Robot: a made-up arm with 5 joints. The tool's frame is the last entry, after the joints.
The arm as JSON. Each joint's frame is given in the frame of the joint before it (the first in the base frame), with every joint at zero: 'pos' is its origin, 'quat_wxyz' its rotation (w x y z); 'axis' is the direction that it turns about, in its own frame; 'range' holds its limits. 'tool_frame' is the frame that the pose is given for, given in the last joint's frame.
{
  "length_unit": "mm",
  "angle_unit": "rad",
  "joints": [
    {
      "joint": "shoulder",
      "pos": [
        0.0,
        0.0,
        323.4
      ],
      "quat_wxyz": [
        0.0,
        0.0,
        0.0,
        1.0
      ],
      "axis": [
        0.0,
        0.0,
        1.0
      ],
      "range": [
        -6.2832,
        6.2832
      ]
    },
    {
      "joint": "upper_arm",
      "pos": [
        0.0,
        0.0,
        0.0
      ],
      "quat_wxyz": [
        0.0,
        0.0,
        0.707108,
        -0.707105
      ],
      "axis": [
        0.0,
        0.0,
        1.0
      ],
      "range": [
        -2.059,
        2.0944
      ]
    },
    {
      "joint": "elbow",
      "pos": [
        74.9,
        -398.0,
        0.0
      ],
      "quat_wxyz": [
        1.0,
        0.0,
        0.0,
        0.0
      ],
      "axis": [
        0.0,
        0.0,
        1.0
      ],
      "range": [
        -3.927,
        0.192
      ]
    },
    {
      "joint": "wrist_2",
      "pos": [
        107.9,
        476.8,
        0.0
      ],
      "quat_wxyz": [
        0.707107,
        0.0,
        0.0,
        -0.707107
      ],
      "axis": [
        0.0,
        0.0,
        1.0
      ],
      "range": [
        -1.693,
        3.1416
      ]
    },
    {
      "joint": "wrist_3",
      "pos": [
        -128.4,
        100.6,
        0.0
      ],
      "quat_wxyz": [
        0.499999,
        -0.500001,
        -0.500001,
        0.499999
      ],
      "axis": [
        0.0,
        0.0,
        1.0
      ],
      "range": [
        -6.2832,
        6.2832
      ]
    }
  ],
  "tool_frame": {
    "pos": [
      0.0,
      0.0,
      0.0
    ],
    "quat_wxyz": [
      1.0,
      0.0,
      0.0,
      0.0
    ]
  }
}
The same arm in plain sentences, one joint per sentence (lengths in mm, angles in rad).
The arm has five revolute joints in a row. What follows holds with every joint at zero, and every direction is one of the base frame's. Joint 1 is mounted 323.4 mm along +z from the base frame's origin and turns about +z, from -6.2832 to 6.2832 rad. Joint 2 is mounted at the same point as joint 1 and turns about +y, from -2.059 to 2.0944 rad. Joint 3 is mounted 74.9 mm along +x and 398 mm along +z from joint 2 and turns about +y, from -3.927 to 0.192 rad. Joint 4 is mounted 107.9 mm along +x and 476.8 mm along -z from joint 3 and turns about +y, from -1.693 to 3.1416 rad. Joint 5 is mounted 100.6 mm along +x and 128.4 mm along -z from joint 4 and turns about -z, from -6.2832 to 6.2832 rad. The tool frame, which is the frame that the pose is given for, is mounted at the same point as joint 5; its axes are the base frame's turned by roll 3.1416, pitch 0 and yaw 0 rad (as in URDF: about the fixed x, then y, then z).
